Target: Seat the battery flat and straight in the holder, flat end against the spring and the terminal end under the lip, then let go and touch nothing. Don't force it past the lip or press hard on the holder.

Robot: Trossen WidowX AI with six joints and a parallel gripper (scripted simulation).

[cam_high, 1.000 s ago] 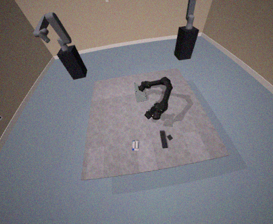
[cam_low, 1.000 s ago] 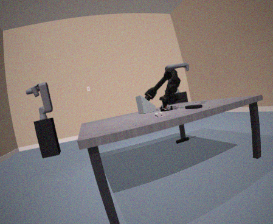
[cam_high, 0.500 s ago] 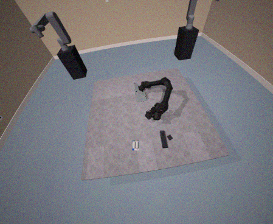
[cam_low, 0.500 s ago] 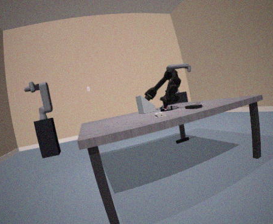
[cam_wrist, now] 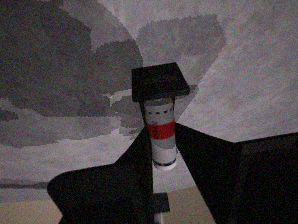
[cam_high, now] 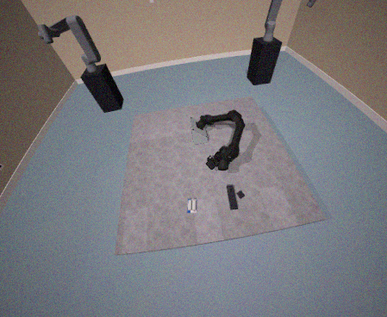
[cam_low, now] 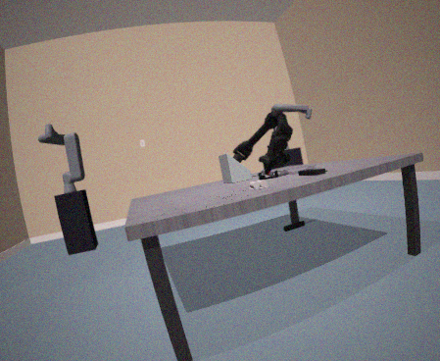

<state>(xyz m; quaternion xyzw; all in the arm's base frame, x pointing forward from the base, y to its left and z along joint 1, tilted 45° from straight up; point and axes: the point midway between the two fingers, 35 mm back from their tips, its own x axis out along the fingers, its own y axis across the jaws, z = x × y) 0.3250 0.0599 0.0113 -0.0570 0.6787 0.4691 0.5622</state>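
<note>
Right now my gripper tip is 10 mm below the battery. Round my gripper tip: small black block: 300 mm ahead, 120 mm to the left, 20 mm below; black bar: 300 mm ahead, 50 mm to the left, 10 mm below.
</note>
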